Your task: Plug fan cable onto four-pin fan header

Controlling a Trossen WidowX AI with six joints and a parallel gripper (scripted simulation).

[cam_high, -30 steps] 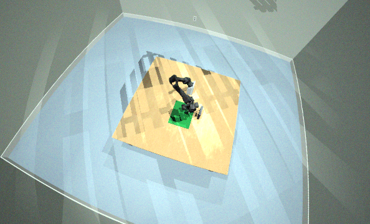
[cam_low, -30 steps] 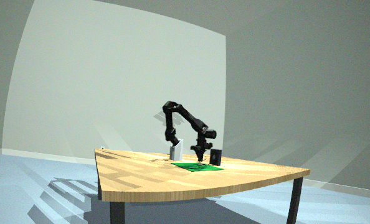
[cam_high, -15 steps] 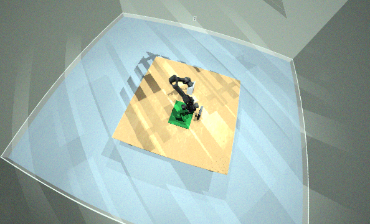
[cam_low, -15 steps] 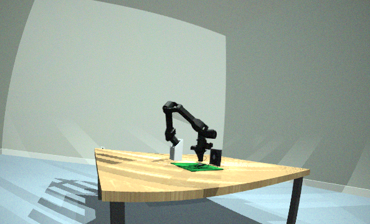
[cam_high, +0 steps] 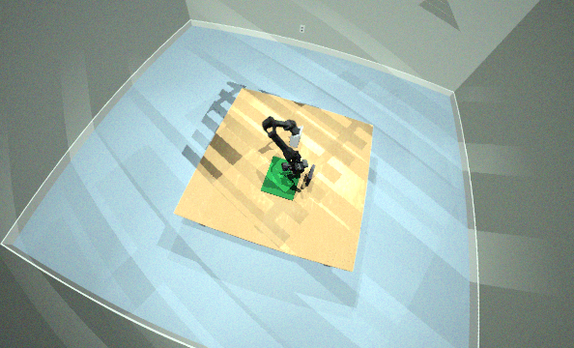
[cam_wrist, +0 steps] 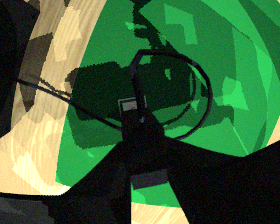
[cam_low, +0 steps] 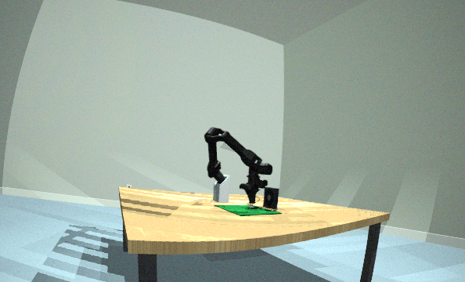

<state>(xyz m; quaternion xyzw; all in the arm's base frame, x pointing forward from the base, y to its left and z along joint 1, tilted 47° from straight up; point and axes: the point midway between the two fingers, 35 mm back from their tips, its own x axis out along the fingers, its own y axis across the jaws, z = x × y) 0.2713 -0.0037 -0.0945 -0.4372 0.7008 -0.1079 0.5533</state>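
Right now my gripper tip is 60 mm short of the green board, 60 mm to the left of it and 50 mm above it. Also, from my gripper tip: black fan: 10 mm ahead, 120 mm to the left, 20 mm above; then fan cable plug: 10 mm above.
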